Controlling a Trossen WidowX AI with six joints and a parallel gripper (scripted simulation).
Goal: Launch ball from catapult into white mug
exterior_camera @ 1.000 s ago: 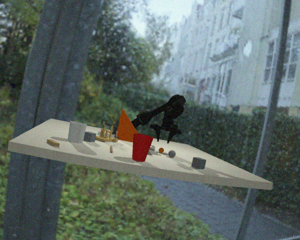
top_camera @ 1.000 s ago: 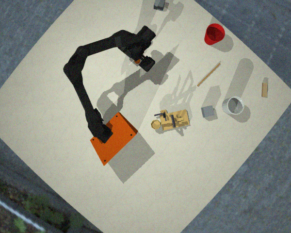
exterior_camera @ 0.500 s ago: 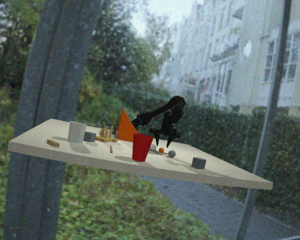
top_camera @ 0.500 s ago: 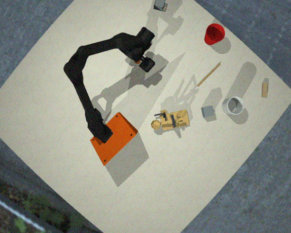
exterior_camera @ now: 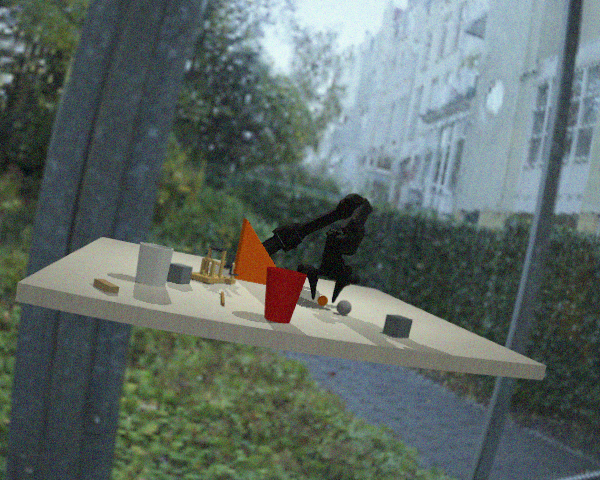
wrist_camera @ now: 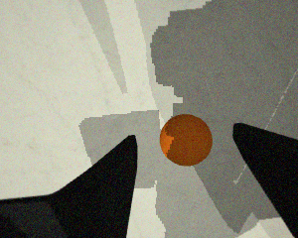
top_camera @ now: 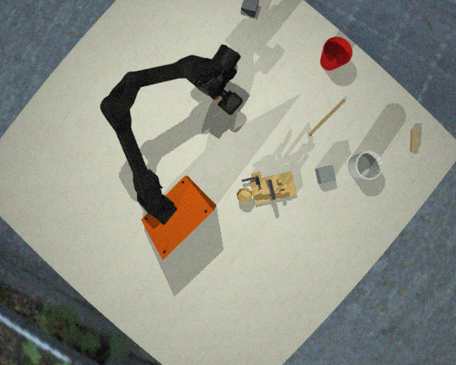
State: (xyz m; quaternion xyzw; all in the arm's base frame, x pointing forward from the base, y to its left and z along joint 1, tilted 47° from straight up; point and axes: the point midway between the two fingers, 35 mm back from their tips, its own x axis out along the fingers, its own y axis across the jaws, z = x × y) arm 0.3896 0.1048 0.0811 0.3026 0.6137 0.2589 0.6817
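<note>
My gripper tip is right at the orange ball. Round my gripper tip: wooden catapult 14 cm behind, 30 cm to the right, 4 cm above; then grey ball 11 cm ahead, 3 cm to the left, 1 cm above; then thin wooden stick 19 cm ahead, 33 cm to the right, 1 cm below.
</note>
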